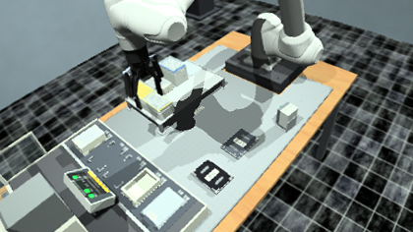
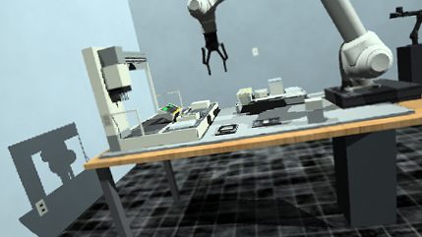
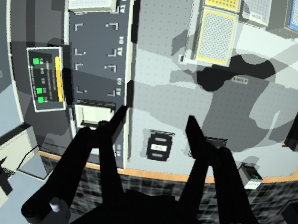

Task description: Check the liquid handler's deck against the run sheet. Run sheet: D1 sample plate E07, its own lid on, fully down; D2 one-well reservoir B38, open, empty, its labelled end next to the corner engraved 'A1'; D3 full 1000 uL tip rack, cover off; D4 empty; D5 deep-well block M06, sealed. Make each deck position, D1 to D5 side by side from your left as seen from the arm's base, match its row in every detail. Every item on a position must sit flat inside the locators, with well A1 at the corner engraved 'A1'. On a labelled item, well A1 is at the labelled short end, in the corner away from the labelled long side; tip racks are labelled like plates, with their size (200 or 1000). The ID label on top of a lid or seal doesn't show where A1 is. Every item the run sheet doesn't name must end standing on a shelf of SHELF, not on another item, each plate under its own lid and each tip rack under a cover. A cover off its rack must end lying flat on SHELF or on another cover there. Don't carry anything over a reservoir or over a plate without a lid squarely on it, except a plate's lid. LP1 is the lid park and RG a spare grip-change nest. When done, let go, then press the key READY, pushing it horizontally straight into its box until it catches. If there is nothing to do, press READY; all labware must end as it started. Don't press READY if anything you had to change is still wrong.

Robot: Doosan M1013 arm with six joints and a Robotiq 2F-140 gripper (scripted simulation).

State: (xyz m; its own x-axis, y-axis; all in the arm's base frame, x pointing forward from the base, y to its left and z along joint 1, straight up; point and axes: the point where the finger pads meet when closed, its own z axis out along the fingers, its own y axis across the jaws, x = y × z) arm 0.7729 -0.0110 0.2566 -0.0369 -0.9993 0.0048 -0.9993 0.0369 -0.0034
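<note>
My hand is 350 mm past the blue-rimmed tip rack, 270 mm to the left of it and 180 mm above it. The rest, counted from my hand: clear cover: 190 mm below, 150 mm to the right, 120 mm behind; yellow-rimmed tip rack: 210 mm below, 150 mm to the right, 130 mm behind; one-well reservoir: 250 mm below, 210 mm ahead, 120 mm to the left.
</note>
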